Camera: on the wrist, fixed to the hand. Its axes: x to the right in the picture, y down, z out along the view.
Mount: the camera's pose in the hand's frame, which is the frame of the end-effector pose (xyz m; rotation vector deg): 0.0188 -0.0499 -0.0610 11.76 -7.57 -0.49
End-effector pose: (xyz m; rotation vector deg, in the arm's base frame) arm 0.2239 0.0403 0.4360 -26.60 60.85 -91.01
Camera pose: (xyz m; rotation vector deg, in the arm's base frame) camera 0.1432 0.0456 0.4410 -24.54 45.21 -93.45
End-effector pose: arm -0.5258 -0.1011 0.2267 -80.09 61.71 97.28
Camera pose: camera -0.4596 -0.1350 0.1946 -65.56 64.96 91.67
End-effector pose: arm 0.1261 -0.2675 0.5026 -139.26 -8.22 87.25
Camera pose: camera 0.1919 -0.2260 0.5252 -124.32 -1.23 92.20
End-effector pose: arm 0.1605 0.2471 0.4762 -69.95 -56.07 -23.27
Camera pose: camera 0.1593 0.1788 0.5198 -61.16 -63.64 -13.02
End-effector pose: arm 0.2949 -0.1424 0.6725 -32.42 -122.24 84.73
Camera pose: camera 0.3132 -0.1026 0.7407 -22.57 -117.09 100.14
